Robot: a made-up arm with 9 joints.
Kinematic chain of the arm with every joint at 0, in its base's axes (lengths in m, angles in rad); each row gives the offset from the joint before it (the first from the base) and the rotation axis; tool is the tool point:
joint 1: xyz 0 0 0.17 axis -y
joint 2: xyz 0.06 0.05 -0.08 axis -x
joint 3: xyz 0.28 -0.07 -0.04 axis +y
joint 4: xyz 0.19 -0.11 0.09 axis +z
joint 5: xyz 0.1 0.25 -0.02 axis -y
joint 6: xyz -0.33 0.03 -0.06 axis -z
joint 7: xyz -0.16 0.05 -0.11 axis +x
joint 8: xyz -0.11 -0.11 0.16 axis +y
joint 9: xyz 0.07 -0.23 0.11 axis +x
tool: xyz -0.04 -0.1 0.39
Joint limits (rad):
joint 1: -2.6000..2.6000
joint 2: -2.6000..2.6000
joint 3: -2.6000..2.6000
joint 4: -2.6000..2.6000
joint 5: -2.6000..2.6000
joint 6: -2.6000..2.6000
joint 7: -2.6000..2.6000
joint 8: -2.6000..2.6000
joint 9: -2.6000..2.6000
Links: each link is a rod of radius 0.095 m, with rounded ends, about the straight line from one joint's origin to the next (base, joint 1, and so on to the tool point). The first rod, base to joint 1, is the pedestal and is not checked.
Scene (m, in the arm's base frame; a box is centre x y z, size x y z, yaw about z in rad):
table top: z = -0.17
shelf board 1: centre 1.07 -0.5 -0 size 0.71 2.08 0.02 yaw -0.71
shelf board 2: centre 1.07 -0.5 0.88 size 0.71 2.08 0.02 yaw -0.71
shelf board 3: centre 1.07 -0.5 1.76 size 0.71 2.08 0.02 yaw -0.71
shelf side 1: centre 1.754 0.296 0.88 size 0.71 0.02 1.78 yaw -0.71
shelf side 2: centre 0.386 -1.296 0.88 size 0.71 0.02 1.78 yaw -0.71
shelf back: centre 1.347 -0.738 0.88 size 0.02 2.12 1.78 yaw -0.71
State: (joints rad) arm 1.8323 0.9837 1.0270 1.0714 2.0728 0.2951 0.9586 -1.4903 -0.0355
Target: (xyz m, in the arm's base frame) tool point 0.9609 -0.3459 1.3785
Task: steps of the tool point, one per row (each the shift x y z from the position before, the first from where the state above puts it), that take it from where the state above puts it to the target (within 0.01 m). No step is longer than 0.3 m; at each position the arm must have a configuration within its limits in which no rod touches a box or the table.
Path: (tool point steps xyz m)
1: -0.0961 0.1293 0.0183
2: -0.1193 0.1203 0.0084
3: -0.1371 0.1021 -0.0056
4: -0.1469 0.0776 -0.0211
5: 0.0780 -0.0631 0.2118
6: 0.0192 -0.0644 0.2384
7: -0.0477 -0.0516 0.2464
8: -0.1144 -0.0264 0.2329
9: 0.1666 -0.1328 0.0209
10: 0.1647 -0.1520 -0.0209

